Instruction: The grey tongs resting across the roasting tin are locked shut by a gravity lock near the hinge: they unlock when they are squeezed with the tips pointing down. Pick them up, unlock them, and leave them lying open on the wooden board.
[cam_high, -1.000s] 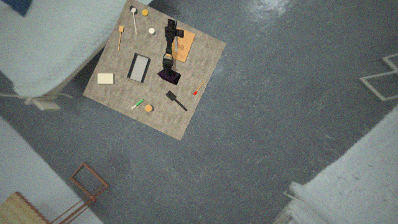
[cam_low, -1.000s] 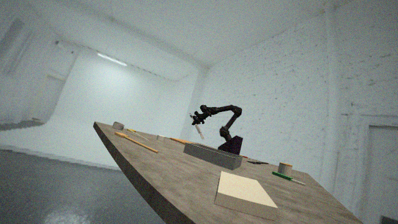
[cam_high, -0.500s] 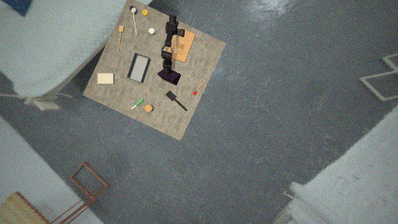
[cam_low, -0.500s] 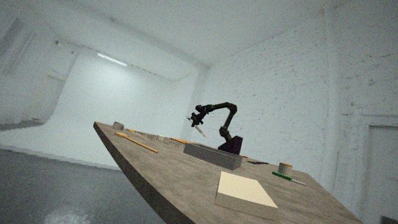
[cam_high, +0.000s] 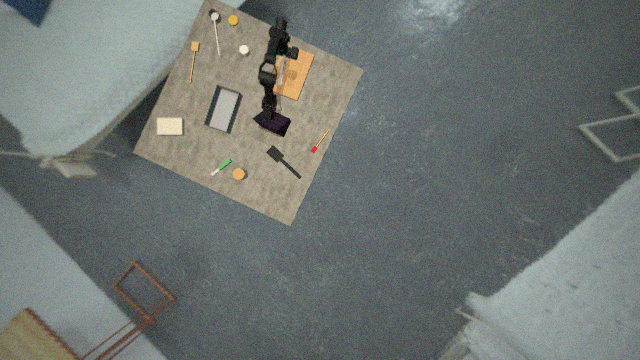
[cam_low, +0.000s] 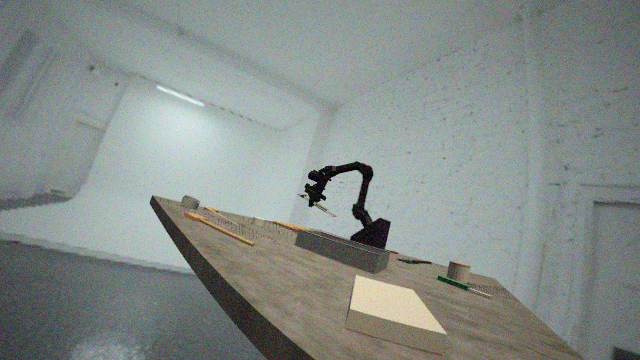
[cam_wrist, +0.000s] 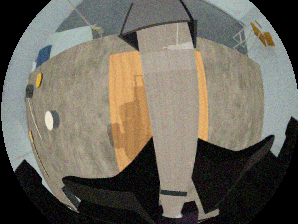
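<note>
My gripper tip is now 15 cm above the wooden board, 1 cm to the right of it and 1 cm past it. From my gripper tip the other things lie so: roasting tin 50 cm to the left, 27 cm ahead, 13 cm below; yellow disc 55 cm ahead, 15 cm below, 11 cm to the right; white disc 36 cm ahead, 14 cm below, 5 cm to the left.
</note>
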